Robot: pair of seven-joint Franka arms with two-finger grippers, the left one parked.
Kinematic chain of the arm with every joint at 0, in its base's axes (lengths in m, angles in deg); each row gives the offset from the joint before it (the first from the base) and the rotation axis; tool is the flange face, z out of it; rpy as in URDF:
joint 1: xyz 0 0 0.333 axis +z
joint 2: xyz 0 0 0 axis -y
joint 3: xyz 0 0 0.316 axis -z
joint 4: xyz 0.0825 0 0 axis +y
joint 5: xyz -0.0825 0 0.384 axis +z
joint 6: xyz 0 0 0 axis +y
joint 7: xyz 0.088 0 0 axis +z
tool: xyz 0 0 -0.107 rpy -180 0 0
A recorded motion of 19 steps. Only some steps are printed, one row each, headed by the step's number.
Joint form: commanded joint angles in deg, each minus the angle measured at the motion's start. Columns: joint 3, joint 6, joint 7, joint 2, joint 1, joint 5, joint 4.
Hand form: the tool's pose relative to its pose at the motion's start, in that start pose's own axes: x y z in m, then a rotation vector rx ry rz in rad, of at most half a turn. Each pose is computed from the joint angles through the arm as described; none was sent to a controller.
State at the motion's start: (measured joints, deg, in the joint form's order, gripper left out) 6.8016 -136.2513 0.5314 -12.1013 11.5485 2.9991 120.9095
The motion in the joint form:
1: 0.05 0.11 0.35 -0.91 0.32 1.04 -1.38
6: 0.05 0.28 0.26 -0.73 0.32 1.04 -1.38
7: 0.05 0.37 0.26 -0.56 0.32 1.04 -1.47
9: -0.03 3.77 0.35 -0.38 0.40 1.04 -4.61
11: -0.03 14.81 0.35 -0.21 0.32 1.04 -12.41
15: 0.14 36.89 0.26 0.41 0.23 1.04 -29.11
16: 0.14 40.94 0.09 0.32 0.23 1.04 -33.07
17: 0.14 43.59 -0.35 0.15 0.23 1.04 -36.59
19: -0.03 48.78 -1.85 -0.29 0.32 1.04 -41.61
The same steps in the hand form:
1: 0.0069 -0.0034 -0.0006 0.0111 0.0065 0.0014
6: 0.0067 -0.0035 -0.0022 0.0117 0.0066 0.0029
7: 0.0071 -0.0035 -0.0044 0.0122 0.0096 0.0028
9: 0.0179 -0.0068 -0.0241 0.0159 0.0080 -0.0043
11: 0.0351 -0.0099 -0.0691 0.0227 -0.0458 -0.0111
15: 0.0496 -0.0146 -0.1794 0.0320 -0.1292 -0.0255
16: 0.0509 -0.0162 -0.2054 0.0325 -0.1325 -0.0273
17: 0.0528 -0.0175 -0.2288 0.0323 -0.1204 -0.0236
19: 0.0508 -0.0220 -0.2579 0.0305 -0.1317 -0.0079

